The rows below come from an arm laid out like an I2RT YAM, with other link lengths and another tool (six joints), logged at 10 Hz.
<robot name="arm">
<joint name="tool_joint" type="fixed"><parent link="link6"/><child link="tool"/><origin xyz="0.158 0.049 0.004" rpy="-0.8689 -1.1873 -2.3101"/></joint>
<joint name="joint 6" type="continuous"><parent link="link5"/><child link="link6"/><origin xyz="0.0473 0 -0.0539" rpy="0 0 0"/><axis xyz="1 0 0"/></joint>
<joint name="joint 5" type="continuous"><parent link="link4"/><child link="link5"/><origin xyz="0.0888 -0.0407 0.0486" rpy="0 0 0"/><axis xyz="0 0 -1"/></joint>
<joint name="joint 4" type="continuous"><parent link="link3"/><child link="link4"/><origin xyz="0.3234 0.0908 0.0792" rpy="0 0 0"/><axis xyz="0 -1 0"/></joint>
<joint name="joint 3" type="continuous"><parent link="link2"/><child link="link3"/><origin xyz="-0.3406 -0.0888 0" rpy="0 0 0"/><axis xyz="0 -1 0"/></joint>
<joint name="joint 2" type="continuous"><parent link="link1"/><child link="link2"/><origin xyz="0.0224 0.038 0.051" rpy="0 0 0"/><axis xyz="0 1 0"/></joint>
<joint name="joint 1" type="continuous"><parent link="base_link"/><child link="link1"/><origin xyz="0 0 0.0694" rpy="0 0 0"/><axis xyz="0 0 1"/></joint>
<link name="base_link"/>
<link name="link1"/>
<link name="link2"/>
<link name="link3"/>
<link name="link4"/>
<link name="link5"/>
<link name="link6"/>
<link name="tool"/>
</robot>
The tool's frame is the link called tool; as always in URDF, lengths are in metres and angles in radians. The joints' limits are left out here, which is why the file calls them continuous.
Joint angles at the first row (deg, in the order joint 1, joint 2, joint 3, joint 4, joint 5, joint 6):
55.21, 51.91, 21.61, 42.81, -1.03, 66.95
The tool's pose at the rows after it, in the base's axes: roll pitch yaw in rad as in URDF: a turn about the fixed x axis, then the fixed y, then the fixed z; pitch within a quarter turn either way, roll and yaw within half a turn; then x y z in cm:
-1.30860 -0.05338 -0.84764 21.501 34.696 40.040
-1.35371 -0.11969 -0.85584 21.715 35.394 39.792
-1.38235 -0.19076 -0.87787 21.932 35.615 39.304
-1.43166 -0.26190 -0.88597 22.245 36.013 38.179
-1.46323 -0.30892 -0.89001 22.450 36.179 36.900
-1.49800 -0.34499 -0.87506 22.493 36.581 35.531
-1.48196 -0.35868 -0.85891 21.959 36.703 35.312
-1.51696 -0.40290 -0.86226 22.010 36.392 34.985
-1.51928 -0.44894 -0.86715 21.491 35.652 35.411
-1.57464 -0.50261 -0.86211 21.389 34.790 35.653
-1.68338 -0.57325 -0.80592 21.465 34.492 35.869
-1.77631 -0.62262 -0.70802 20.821 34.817 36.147
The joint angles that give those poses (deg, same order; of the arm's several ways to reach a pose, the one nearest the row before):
55.06, 52.42, 21.24, 44.91, -2.14, 67.01
55.03, 51.40, 23.67, 37.92, -2.14, 63.87
55.02, 50.42, 25.05, 32.85, -1.19, 60.15
55.02, 50.02, 26.51, 27.20, -0.41, 56.87
55.02, 50.03, 26.59, 24.73, 0.24, 54.73
55.04, 50.61, 26.63, 22.89, 0.04, 53.24
55.03, 50.57, 25.75, 24.36, -1.20, 52.25
55.02, 49.12, 27.07, 19.13, -0.21, 50.28
55.02, 46.45, 27.90, 14.85, 0.27, 47.78
54.84, 44.16, 30.98, 6.02, 1.47, 45.62
54.14, 44.68, 37.12, -5.63, 1.25, 42.72
53.71, 46.43, 42.49, -13.97, -1.08, 39.74

